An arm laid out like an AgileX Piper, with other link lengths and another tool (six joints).
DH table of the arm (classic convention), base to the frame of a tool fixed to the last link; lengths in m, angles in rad. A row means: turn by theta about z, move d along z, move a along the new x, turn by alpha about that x. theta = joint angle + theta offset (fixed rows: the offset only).
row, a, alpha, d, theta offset
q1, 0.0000, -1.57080, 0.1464, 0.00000
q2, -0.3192, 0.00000, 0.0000, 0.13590
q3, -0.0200, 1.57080, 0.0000, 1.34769
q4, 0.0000, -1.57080, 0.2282, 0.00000
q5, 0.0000, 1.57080, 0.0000, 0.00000
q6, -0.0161, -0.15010, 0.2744, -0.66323
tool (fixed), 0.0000, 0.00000, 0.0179, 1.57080
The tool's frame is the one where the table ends.
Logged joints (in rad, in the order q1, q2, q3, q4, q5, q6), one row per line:
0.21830 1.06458 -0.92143 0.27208 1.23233 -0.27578
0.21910 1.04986 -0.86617 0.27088 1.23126 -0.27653
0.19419 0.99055 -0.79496 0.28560 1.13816 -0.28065
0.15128 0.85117 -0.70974 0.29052 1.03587 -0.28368
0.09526 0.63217 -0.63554 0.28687 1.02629 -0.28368
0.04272 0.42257 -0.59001 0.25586 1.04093 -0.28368
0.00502 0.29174 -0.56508 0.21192 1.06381 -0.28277
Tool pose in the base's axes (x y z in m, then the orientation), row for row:
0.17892 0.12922 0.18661 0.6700 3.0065 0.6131
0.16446 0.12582 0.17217 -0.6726 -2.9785 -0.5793
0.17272 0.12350 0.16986 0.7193 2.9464 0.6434
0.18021 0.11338 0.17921 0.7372 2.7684 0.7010
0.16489 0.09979 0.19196 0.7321 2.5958 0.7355
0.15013 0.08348 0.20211 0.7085 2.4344 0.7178
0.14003 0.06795 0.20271 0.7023 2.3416 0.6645
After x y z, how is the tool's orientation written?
As a rotation vector, in radians.
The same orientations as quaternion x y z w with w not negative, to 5 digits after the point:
0.21333 0.95728 0.19521 0.00046
-0.21638 -0.95821 -0.18637 0.01681
0.23195 0.95012 0.20748 0.02058
0.24880 0.93430 0.23658 0.09595
0.25797 0.91468 0.25917 0.17216
0.26030 0.89438 0.26371 0.25057
0.26450 0.88189 0.25026 0.29945

